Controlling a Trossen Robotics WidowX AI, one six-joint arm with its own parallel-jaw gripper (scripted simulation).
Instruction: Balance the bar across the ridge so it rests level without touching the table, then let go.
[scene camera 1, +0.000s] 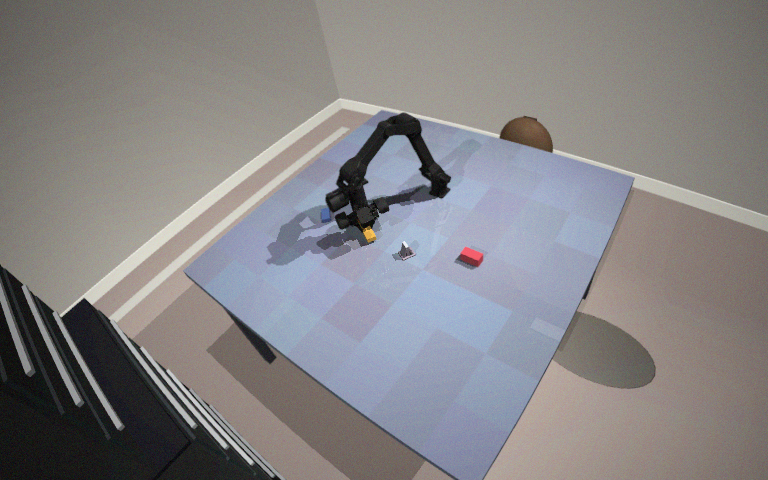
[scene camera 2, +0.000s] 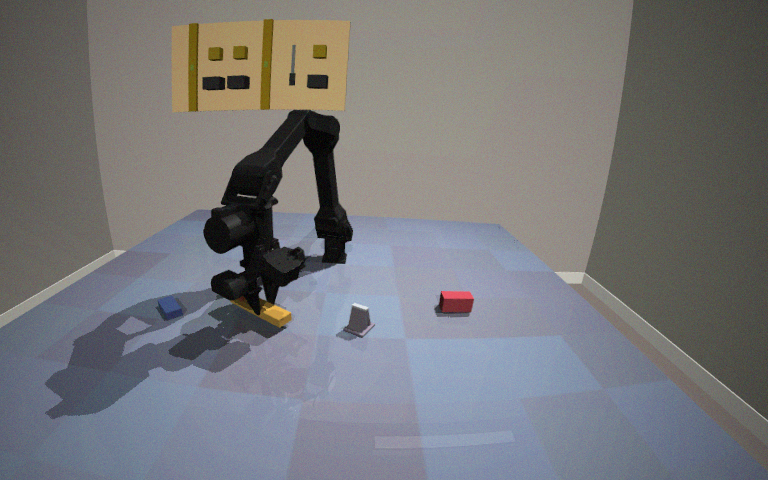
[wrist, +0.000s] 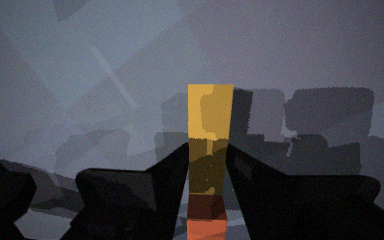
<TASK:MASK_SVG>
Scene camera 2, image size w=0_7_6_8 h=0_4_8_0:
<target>gripper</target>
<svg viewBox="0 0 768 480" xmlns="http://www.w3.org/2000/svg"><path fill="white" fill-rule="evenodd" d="M304 250L300 247L294 249L280 248L279 239L273 238L273 234L261 239L250 239L244 244L239 245L243 247L244 260L240 261L240 266L244 267L246 271L236 274L227 270L213 276L211 279L212 291L229 301L244 296L255 314L260 315L259 292L262 290L262 287L257 285L257 278L261 277L266 301L274 305L279 286L284 287L297 280L299 270L306 266Z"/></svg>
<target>bar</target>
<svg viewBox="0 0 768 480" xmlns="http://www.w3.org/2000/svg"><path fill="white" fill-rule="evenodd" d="M230 301L279 328L291 320L291 312L260 298L260 315L255 314L244 296Z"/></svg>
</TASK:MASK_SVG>
